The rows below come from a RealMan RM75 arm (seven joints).
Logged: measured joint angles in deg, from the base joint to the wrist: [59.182, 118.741, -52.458, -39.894, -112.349, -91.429, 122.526]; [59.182, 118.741, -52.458, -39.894, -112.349, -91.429, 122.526]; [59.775, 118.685, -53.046, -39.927, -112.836, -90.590, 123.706]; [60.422, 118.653, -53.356, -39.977, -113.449, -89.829, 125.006]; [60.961, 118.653, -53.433, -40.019, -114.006, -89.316, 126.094]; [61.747, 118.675, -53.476, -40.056, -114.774, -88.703, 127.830]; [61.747, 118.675, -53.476, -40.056, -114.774, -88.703, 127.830]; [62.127, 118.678, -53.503, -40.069, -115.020, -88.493, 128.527]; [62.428, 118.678, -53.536, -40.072, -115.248, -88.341, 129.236]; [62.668, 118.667, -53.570, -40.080, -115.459, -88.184, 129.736]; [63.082, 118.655, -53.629, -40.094, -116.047, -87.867, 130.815]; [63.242, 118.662, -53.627, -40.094, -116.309, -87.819, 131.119]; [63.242, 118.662, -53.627, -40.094, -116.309, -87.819, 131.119]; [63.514, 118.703, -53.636, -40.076, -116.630, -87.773, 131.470]
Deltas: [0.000, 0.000, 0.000, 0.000, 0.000, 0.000, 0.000]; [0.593, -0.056, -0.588, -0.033, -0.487, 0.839, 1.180]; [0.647, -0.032, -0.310, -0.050, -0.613, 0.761, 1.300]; [0.539, 0.000, -0.077, -0.042, -0.557, 0.513, 1.088]; [0.786, 0.022, -0.043, -0.037, -0.768, 0.613, 1.736]; [0.000, 0.000, 0.000, 0.000, 0.000, 0.000, 0.000]; [0.380, 0.003, -0.027, -0.013, -0.246, 0.210, 0.697]; [0.301, 0.000, -0.033, -0.003, -0.228, 0.152, 0.709]; [0.240, -0.011, -0.034, -0.008, -0.211, 0.157, 0.500]; [0.414, -0.012, -0.059, -0.014, -0.588, 0.317, 1.079]; [0.160, 0.007, 0.002, 0.000, -0.262, 0.048, 0.304]; [0.000, 0.000, 0.000, 0.000, 0.000, 0.000, 0.000]; [0.272, 0.041, -0.009, 0.018, -0.321, 0.046, 0.351]
